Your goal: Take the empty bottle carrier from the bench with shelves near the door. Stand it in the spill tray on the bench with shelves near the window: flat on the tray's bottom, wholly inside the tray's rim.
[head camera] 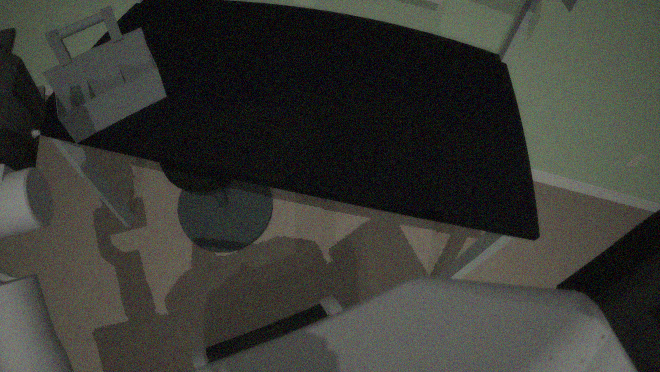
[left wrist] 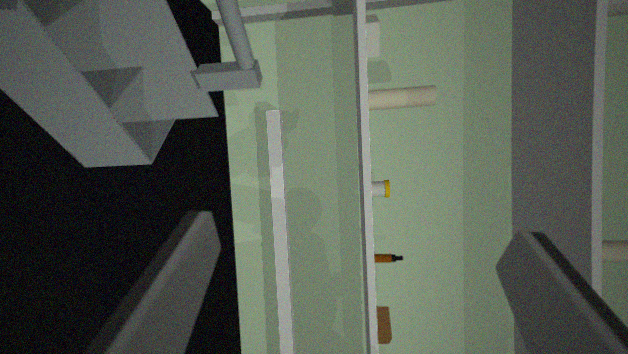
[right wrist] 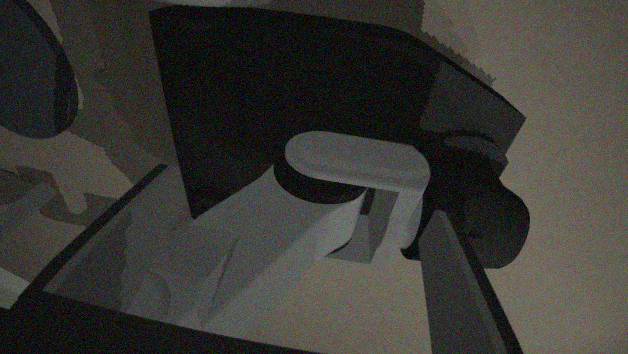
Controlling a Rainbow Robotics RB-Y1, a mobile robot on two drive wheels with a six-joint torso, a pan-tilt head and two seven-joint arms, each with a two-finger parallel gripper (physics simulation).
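Frame: origin at the robot's base, x ahead, y left, z up, level; millimetres.
Seen in the pictures: left gripper, fingertip midpoint: (head camera: 25,61) (left wrist: 355,238); right gripper, fingertip midpoint: (right wrist: 303,205).
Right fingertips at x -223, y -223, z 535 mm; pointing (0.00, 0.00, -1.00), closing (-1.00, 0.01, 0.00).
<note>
Offsets run from my right fingertips to a thing's top centre. "spot": to the spot under its first point. Level surfaces: height alone.
The empty grey bottle carrier {dx +959, dy +411, dz +508 mm} (head camera: 112,80) (left wrist: 167,75) stands on the left end of the black bench top {dz +228 mm} (head camera: 325,115), its handle up. In the left wrist view it is at the upper left, with part of its body cut off by the edge. My left gripper (left wrist: 355,238) is open and empty, its fingers apart from the carrier. Its dark body shows at the left edge of the head view, beside the carrier. My right gripper (right wrist: 303,205) is open, away from the carrier, with parts of my own body and the floor behind its fingers. The spill tray does not show.
A round stool (head camera: 225,217) stands at the bench's front edge. A shelf (left wrist: 366,150) behind the bench bears a yellow-capped jar {spot: dx +1153, dy -85, dz +722 mm} (left wrist: 381,188), an amber bottle {spot: dx +1043, dy -258, dz +728 mm} (left wrist: 385,258) and a brown box {spot: dx +883, dy -321, dz +709 mm} (left wrist: 384,325). A lower ledge (left wrist: 278,200) runs along the wall.
</note>
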